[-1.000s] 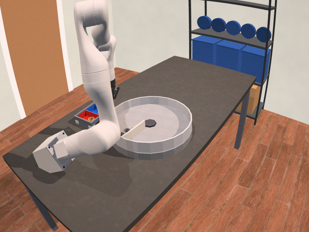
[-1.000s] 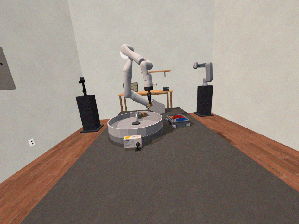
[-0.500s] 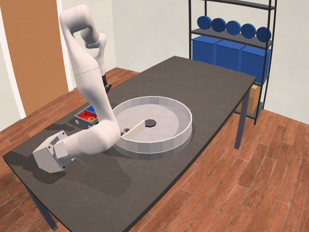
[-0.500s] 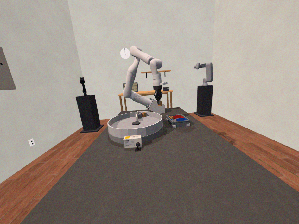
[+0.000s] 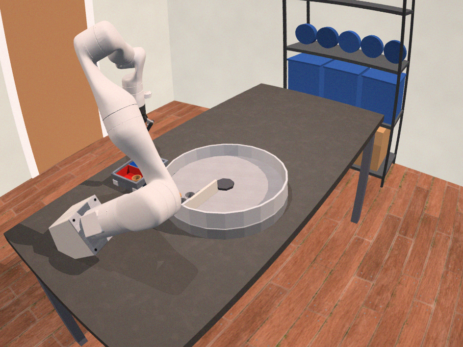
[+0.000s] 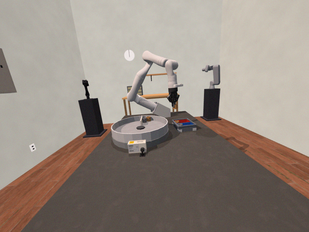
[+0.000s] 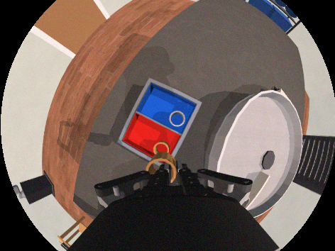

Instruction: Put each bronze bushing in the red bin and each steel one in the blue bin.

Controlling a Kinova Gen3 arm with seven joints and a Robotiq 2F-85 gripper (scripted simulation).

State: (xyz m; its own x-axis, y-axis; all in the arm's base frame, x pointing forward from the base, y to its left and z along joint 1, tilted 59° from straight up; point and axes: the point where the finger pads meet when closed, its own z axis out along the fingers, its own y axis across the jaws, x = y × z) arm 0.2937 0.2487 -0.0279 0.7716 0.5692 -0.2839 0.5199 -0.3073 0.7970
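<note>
Now: hand 17 cm above the grey tray, 7 cm to the right of it and 4 cm short of it. Also, from my hand: turntable: 29 cm to the right, 14 cm below, 11 cm ahead.
</note>
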